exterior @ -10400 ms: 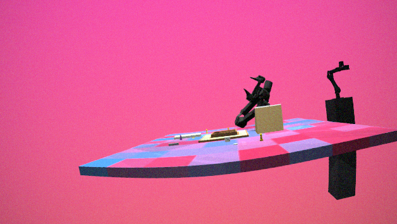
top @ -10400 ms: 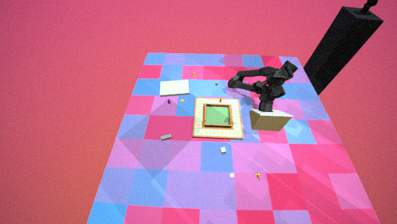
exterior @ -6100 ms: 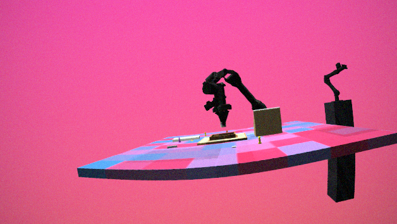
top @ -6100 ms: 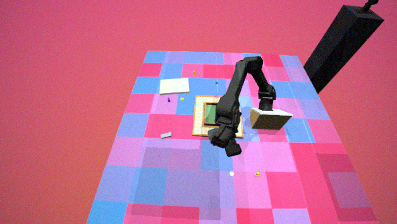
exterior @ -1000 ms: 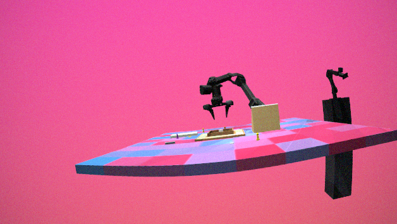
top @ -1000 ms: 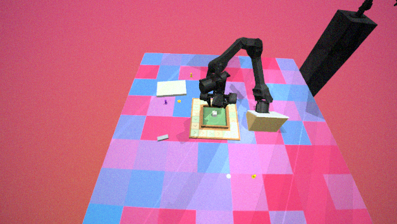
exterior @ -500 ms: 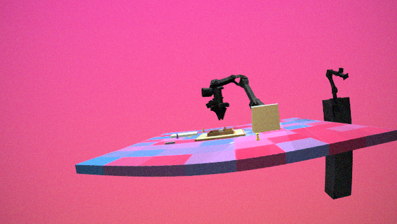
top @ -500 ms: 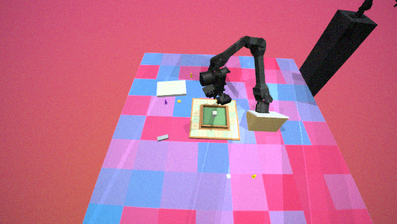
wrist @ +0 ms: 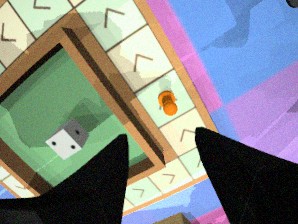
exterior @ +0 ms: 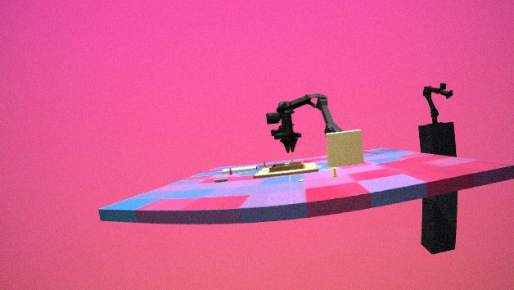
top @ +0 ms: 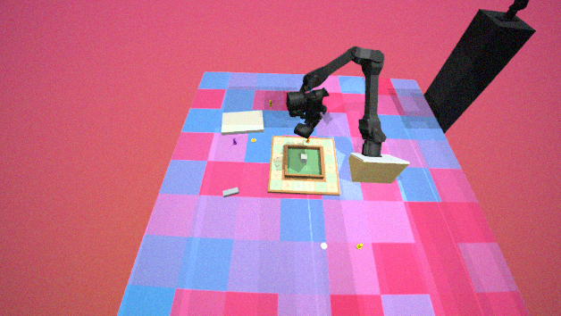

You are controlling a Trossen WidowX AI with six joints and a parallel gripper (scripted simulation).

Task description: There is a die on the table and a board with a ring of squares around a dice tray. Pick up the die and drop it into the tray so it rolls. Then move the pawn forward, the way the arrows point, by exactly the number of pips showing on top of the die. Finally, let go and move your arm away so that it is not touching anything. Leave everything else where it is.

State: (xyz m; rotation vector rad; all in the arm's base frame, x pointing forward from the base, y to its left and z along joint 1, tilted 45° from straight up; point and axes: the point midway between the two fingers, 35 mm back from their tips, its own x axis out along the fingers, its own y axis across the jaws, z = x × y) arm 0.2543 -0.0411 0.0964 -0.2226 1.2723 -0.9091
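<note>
Right now my gripper tip is 10 mm to the left of the orange pawn and 50 mm above it. Round my gripper tip: grey block: 300 mm ahead, 260 mm to the left, 80 mm below; green dice tray: 20 mm ahead, 100 mm to the left, 70 mm below; cream slab: 310 mm ahead, 120 mm to the right, 70 mm below.
</note>
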